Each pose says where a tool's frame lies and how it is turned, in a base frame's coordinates. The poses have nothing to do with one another.
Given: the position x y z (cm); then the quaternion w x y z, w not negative.
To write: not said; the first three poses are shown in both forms.
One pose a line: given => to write
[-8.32, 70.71, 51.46, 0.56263, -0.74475, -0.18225, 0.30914] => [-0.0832, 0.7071, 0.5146, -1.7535, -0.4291, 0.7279]
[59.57, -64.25, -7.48, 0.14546, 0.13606, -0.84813, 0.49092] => [0.5957, -0.6425, -0.0748, 0.3919, -2.4428, 1.4140]
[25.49, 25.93, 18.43, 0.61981, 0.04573, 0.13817, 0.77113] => [0.2549, 0.2593, 0.1843, 0.1052, 0.3177, 1.7733]
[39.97, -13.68, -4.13, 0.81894, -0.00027, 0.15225, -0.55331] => [0.3997, -0.1368, -0.0413, -0.0006, 0.3243, -1.1787]
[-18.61, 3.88, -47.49, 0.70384, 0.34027, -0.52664, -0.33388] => [-0.1861, 0.0388, -0.4749, 0.7568, -1.1714, -0.7426]
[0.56, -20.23, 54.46, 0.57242, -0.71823, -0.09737, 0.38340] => [0.0056, -0.2023, 0.5446, -1.6841, -0.2283, 0.8990]
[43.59, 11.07, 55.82, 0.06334, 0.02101, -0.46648, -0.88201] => [0.4359, 0.1107, 0.5582, 0.0635, -1.4092, -2.6645]
